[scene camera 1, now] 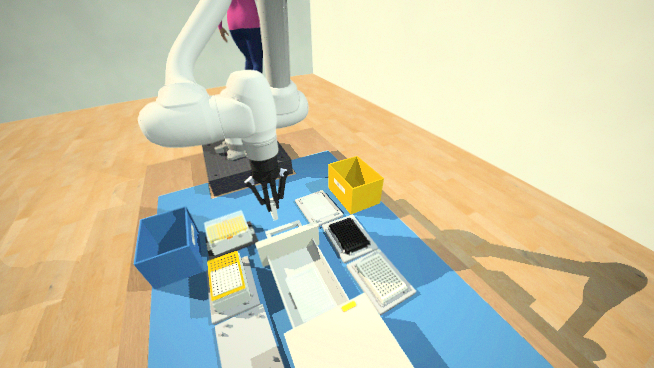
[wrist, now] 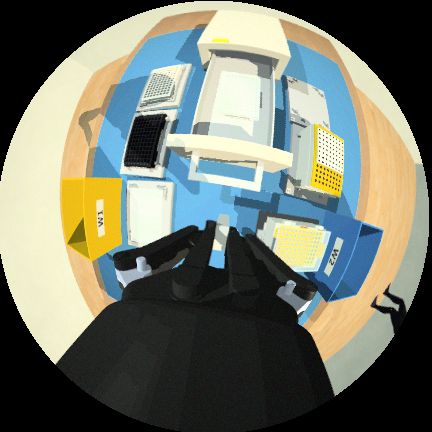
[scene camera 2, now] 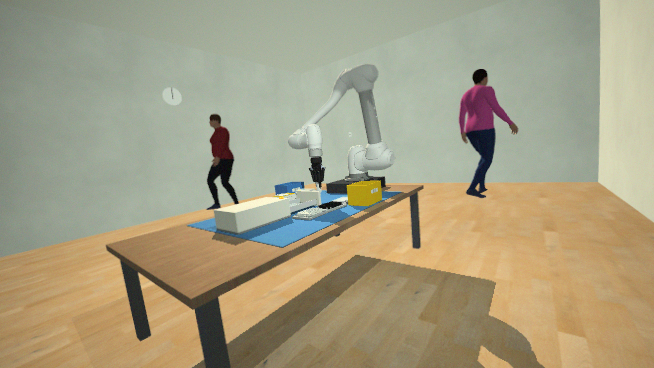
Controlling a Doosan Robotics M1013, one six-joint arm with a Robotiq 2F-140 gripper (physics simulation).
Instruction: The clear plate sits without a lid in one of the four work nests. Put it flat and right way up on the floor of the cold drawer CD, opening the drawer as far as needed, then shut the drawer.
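Places are measured from the arm's base along level axes (x ahead, y left, z up), in metres.
Pixels of known places: gripper, fingertip midpoint: (scene camera 1: 274,217) (wrist: 222,222); arm's base, link origin: (scene camera 2: 359,179).
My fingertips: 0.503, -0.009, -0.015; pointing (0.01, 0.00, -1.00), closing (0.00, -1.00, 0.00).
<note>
For each thing: its top centre in the pictures, then the offset to it from my fingertips, as dx, dy, dz. "spot": a spot on its surface instead.
- cold drawer, surface spot: (wrist: 230,149) spot: +0.110, +0.004, +0.032
- clear plate, top centre: (wrist: 239,91) (scene camera 1: 308,290) +0.271, +0.002, -0.030
- drawer handle, surface spot: (wrist: 225,181) (scene camera 1: 282,226) spot: +0.066, +0.005, +0.014
- white plate, top centre: (wrist: 160,80) (scene camera 1: 380,274) (scene camera 2: 310,210) +0.319, +0.198, -0.036
- black plate, top centre: (wrist: 141,138) (scene camera 1: 349,232) (scene camera 2: 330,203) +0.147, +0.200, -0.036
- pale bare nest, surface spot: (wrist: 150,212) spot: -0.014, +0.154, -0.042
- bare block, top centre: (scene camera 1: 246,344) (wrist: 311,100) +0.321, -0.176, -0.040
- yellow-white rack, top centre: (wrist: 331,159) (scene camera 1: 224,272) (scene camera 2: 284,194) +0.151, -0.181, +0.015
- yellow tip box, top centre: (wrist: 301,251) (scene camera 1: 225,224) (scene camera 2: 305,189) -0.025, -0.152, +0.015
- Yellow bin, top centre: (wrist: 71,217) (scene camera 1: 355,170) (scene camera 2: 363,183) -0.034, +0.331, +0.058
- blue bin, top centre: (wrist: 360,265) (scene camera 1: 162,231) (scene camera 2: 289,183) -0.032, -0.316, +0.058
The cold drawer (scene camera 1: 292,242) (scene camera 2: 307,196) (wrist: 230,149) stands pulled out of its cream cabinet (scene camera 1: 350,335) (scene camera 2: 255,215) (wrist: 247,35). The clear plate (scene camera 1: 307,290) (wrist: 240,97) lies flat on the drawer floor, toward the cabinet, with no lid seen on it; its wells are faint. My gripper (scene camera 1: 273,212) (scene camera 2: 319,185) (wrist: 222,222) is shut and empty, pointing down on the robot's side of the drawer handle (scene camera 1: 283,227) (wrist: 225,181). The pale fingertips look apart from the handle, with a small gap in the wrist view.
In the wrist view, a white plate (wrist: 161,86), a black plate (wrist: 145,140) and a pale bare nest (wrist: 150,212) line the left. A bare block (wrist: 307,100), a yellow-white rack (wrist: 328,155) and a yellow tip box (wrist: 300,245) line the right. Yellow bin (wrist: 100,215) and blue bin (wrist: 345,255) flank them.
</note>
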